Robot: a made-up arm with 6 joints.
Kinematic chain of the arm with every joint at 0, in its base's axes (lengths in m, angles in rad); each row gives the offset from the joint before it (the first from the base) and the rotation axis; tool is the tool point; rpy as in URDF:
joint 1: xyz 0 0 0.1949 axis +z
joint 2: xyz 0 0 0 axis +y
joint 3: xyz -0.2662 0 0.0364 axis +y
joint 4: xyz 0.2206 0 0.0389 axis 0.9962 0 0.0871
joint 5: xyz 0 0 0 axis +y
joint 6: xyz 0.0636 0 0.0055 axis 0.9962 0 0.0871
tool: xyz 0 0 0 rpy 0 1.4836 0
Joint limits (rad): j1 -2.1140..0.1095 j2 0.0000..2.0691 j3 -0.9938..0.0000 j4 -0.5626..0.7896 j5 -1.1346..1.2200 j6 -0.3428..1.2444
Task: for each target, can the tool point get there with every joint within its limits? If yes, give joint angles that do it. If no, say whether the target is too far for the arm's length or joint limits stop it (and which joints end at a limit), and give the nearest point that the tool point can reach.
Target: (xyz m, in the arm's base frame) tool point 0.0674 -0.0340 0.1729
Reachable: yes | joints -0.3068 1.8172 -0.1382 -0.2948 0.7041 0.1433
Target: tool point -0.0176 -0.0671 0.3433
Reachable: yes | joints -1.8808 0.4994 -0.2233 -0.1574 -0.3786 0.1539
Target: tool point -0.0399 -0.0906 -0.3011
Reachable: no: joint limits stop it (at a limit: joint 2) | nearest point -0.0544 -0.1235 0.1245 | short by 0.427 m
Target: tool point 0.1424 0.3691 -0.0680
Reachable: no: joint limits stop it (at a limit: joint 1, joint 2, joint 4) | nearest point 0.1671 0.0521 0.1451 | short by 0.383 m
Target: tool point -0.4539 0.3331 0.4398
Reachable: no: too far | nearest point -0.1748 0.1283 0.4885 | short by 0.350 m
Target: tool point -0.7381 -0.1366 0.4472
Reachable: no: too far | nearest point -0.2145 -0.0299 0.4883 | short by 0.536 m
